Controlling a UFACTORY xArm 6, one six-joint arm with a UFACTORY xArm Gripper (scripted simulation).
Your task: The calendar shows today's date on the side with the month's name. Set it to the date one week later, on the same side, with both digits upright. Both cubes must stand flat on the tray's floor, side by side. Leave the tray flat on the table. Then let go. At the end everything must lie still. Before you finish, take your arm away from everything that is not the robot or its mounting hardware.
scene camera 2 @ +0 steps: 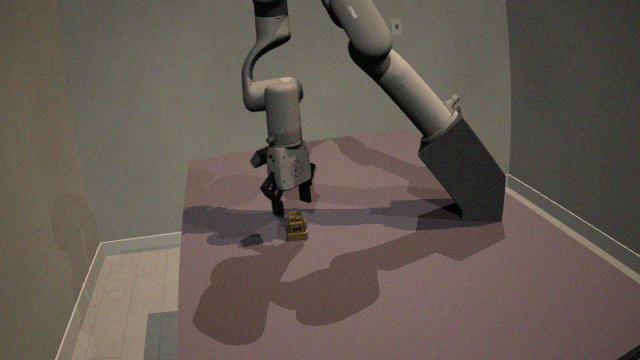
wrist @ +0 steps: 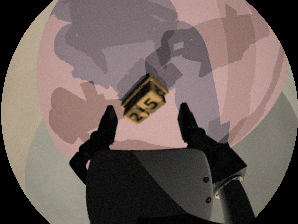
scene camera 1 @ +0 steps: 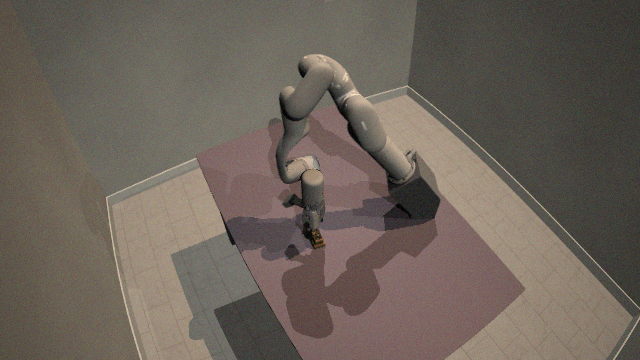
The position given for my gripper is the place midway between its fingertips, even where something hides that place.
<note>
In view: my gripper (scene camera 2: 292,208).
My gripper shows as well in the wrist view (wrist: 147,111).
</note>
